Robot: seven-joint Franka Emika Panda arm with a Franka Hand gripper.
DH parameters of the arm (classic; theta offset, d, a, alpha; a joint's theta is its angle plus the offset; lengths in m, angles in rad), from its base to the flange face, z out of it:
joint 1: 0 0.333 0 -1.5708
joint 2: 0 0 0 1.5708
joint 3: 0 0.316 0.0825 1.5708
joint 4: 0 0 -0.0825 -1.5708
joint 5: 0 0.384 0 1.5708
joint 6: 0 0 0.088 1.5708
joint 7: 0 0.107 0 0
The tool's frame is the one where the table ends.
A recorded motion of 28 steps. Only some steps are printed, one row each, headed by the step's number.
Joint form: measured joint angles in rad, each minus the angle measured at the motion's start. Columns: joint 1, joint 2, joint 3, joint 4, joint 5, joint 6, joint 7.
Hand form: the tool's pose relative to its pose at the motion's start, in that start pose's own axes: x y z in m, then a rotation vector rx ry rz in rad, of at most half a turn. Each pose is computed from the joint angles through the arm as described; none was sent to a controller.
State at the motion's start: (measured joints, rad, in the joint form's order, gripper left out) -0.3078 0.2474 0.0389 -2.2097 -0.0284 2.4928 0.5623
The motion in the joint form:
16: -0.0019 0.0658 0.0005 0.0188 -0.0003 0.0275 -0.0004
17: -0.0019 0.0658 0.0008 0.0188 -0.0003 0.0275 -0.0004
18: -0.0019 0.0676 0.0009 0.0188 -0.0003 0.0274 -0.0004
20: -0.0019 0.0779 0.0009 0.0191 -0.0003 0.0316 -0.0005
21: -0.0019 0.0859 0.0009 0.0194 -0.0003 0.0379 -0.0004
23: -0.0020 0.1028 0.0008 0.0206 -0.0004 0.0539 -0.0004
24: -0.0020 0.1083 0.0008 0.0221 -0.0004 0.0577 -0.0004
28: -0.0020 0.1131 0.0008 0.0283 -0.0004 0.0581 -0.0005
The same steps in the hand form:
16: 0.0033 -0.0015 0.0270 -0.0074 -0.0182 0.0008
17: 0.0032 -0.0017 0.0270 -0.0073 -0.0183 0.0005
18: 0.0030 -0.0016 0.0280 -0.0082 -0.0200 0.0004
20: 0.0024 -0.0014 0.0333 -0.0108 -0.0252 0.0002
21: 0.0023 -0.0014 0.0371 -0.0111 -0.0266 0.0003
23: 0.0024 -0.0015 0.0446 -0.0101 -0.0268 0.0004
24: 0.0026 -0.0017 0.0468 -0.0100 -0.0272 0.0004
28: 0.0042 -0.0026 0.0473 -0.0089 -0.0257 0.0004

